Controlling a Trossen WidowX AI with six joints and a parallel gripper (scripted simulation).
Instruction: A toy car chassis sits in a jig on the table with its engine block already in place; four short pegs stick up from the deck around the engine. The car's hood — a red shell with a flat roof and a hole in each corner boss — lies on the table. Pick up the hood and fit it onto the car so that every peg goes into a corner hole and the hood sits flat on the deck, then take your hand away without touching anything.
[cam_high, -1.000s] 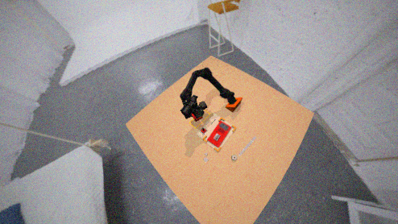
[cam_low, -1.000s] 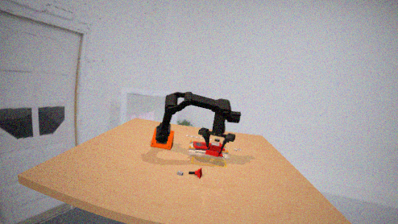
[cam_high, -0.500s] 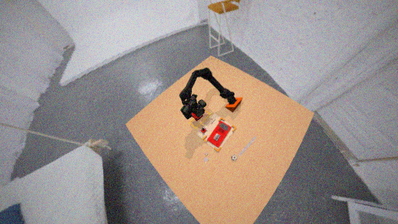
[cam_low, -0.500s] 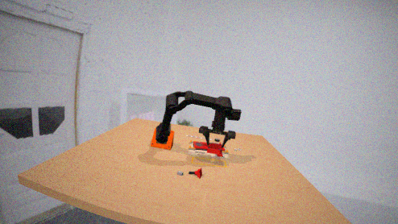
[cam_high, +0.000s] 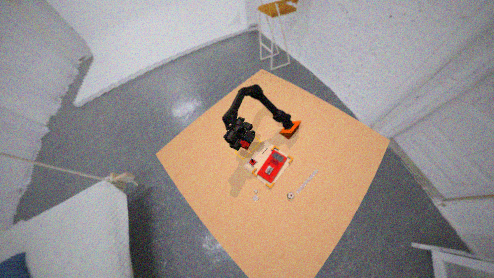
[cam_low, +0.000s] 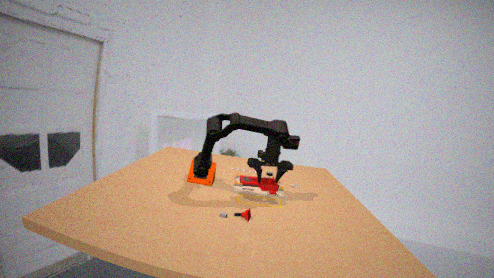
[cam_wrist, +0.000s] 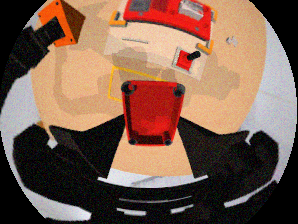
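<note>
My gripper tip is 1 cm above the red hood. From my gripper tip the other things lie so: pale strip: 7 cm behind, 47 cm to the left, 9 cm below.
</note>
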